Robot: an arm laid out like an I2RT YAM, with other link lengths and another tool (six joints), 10 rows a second.
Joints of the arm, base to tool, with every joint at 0 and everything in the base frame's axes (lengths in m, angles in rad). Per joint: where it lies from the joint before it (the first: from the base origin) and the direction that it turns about. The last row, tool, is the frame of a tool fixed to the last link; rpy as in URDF.
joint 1: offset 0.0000 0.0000 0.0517 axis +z
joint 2: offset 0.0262 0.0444 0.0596 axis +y
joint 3: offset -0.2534 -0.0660 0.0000 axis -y
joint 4: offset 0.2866 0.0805 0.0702 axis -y
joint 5: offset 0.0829 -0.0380 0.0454 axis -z
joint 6: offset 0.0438 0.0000 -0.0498 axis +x
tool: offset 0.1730 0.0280 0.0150 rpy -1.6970 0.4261 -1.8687
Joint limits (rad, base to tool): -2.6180..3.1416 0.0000..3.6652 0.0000..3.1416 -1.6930..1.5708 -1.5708..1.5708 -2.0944..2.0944
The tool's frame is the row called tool.
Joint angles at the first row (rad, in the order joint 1, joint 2, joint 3, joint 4, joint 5, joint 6):
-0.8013 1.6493 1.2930 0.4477 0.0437 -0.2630
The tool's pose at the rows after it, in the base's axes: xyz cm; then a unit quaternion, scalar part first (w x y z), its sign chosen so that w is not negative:
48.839, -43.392, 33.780, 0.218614, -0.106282, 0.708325, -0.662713
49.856, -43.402, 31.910, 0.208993, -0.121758, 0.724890, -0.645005
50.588, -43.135, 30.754, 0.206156, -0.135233, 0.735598, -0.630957
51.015, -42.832, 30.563, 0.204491, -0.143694, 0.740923, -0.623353
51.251, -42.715, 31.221, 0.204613, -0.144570, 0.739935, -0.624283
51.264, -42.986, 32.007, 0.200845, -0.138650, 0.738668, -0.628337
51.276, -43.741, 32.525, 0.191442, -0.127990, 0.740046, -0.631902
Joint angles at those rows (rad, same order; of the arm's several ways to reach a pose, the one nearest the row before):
-0.7906 1.6966 1.3430 0.3737 0.0460 -0.2737
-0.7811 1.7275 1.3746 0.3141 0.0422 -0.2787
-0.7746 1.7451 1.3968 0.2691 0.0296 -0.2802
-0.7689 1.7508 1.4197 0.2298 0.0235 -0.2829
-0.7639 1.7527 1.4425 0.2108 0.0273 -0.2848
-0.7609 1.7573 1.4677 0.1970 0.0452 -0.2852
-0.7586 1.7756 1.5055 0.1787 0.0769 -0.2836

